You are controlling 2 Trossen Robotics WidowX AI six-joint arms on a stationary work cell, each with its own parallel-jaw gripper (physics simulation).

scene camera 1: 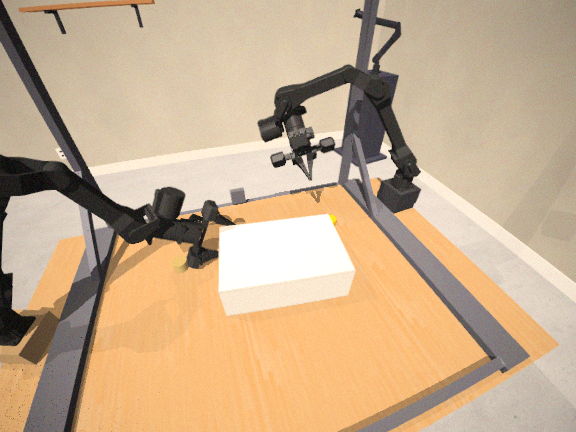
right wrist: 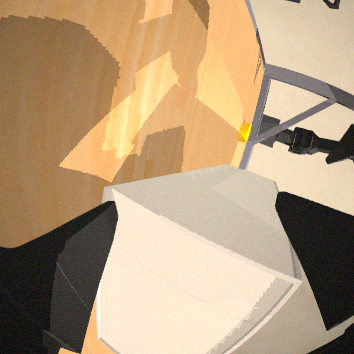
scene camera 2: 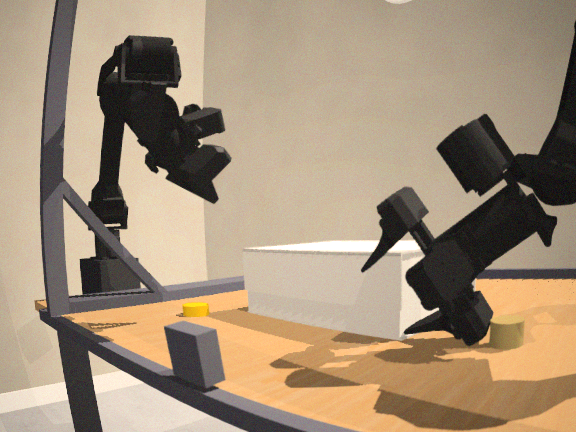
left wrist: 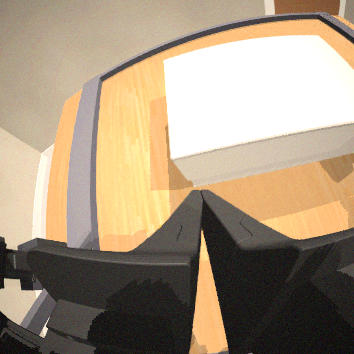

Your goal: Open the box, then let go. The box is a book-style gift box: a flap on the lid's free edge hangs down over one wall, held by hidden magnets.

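Frame: origin at the left arm's base, x ahead, y left, z up, level; metres.
Seen in the pictures: left gripper, fingertip midpoint: (scene camera 1: 310, 180) (right wrist: 325, 161) (scene camera 2: 215, 201) (left wrist: 199, 197); right gripper, fingertip midpoint: (right wrist: 199, 205) (scene camera 2: 384, 301); left arm's base, origin of the base link: (scene camera 1: 401, 184) (scene camera 2: 108, 258) (left wrist: 27, 265); right arm's base, origin of the base link: (scene camera 1: 14, 330).
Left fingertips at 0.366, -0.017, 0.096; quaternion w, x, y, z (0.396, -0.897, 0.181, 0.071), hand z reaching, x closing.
Pixels of each thing's middle, then the offset from my left fingertips to it, as dx, dy, dz.
- white box, body centre: (right wrist: 211, 250) (scene camera 2: 359, 279) (left wrist: 270, 96) (scene camera 1: 282, 260) +0.150, +0.143, -0.125
- yellow disc, body centre: (scene camera 2: 195, 309) (right wrist: 244, 132) (scene camera 1: 329, 220) -0.077, +0.015, -0.169
- tan cylinder, body centre: (scene camera 2: 507, 332) (scene camera 1: 180, 264) +0.408, +0.017, -0.163
- grey block, body centre: (scene camera 2: 193, 353) (scene camera 1: 237, 195) +0.179, -0.212, -0.146
A white box (scene camera 1: 280, 255) (scene camera 2: 320, 285) (left wrist: 250, 95) (right wrist: 185, 260) stands on the table with its lid down. I cannot tell which wall the flap covers. My right gripper (scene camera 1: 226, 240) (scene camera 2: 384, 302) (right wrist: 199, 205) is open at the box's end wall, at the left in scene camera 1 and at the right in scene camera 2. One finger is up near the lid's edge, the other low near the table. In the right wrist view the fingers stand on either side of a box corner. My left gripper (scene camera 1: 310, 179) (scene camera 2: 215, 200) (left wrist: 199, 197) is shut and empty, in the air away from the box.
A yellow disc (scene camera 1: 332, 219) (scene camera 2: 195, 309) (right wrist: 244, 132) lies near the box. A tan cylinder (scene camera 1: 179, 263) (scene camera 2: 507, 332) stands beside the right gripper. A grey block (scene camera 1: 238, 195) (scene camera 2: 195, 355) stands at the table's edge. A dark frame rail (scene camera 1: 430, 280) (left wrist: 82, 165) runs along the table.
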